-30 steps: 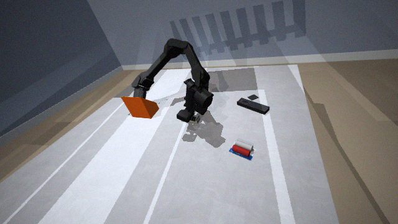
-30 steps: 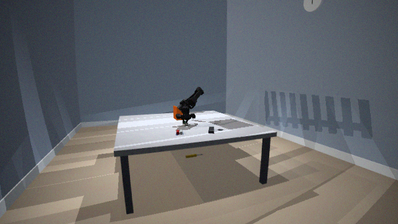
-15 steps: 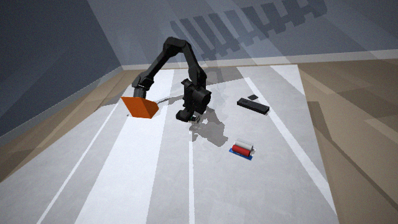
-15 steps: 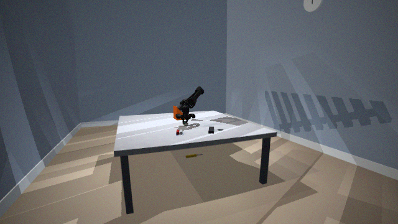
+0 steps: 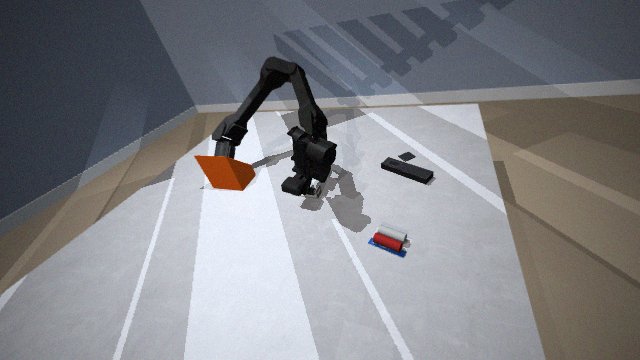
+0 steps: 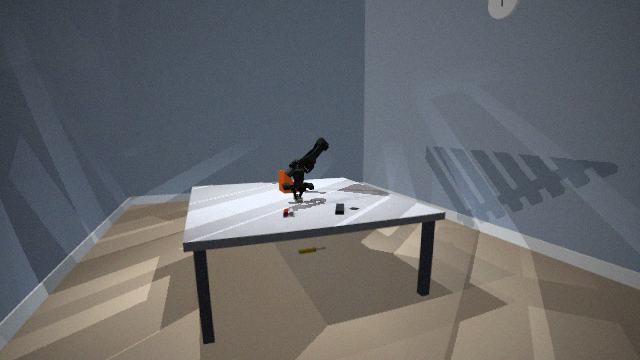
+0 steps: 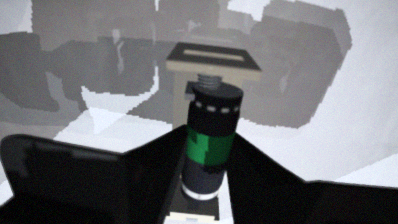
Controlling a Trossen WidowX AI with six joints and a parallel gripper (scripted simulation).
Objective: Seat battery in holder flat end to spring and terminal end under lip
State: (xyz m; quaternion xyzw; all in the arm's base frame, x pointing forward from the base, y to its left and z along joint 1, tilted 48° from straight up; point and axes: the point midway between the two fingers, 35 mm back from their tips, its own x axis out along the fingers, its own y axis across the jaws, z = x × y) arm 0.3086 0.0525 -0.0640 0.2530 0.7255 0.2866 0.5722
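The battery lies 1 cm above my gripper tip. Also, from my gripper tip: black flat bar: 30 cm ahead, 15 cm to the left, 1 cm above; then screwdriver: 33 cm ahead, 20 cm below, 1 cm to the right; then black tile: 29 cm ahead, 24 cm to the left, 1 cm below.
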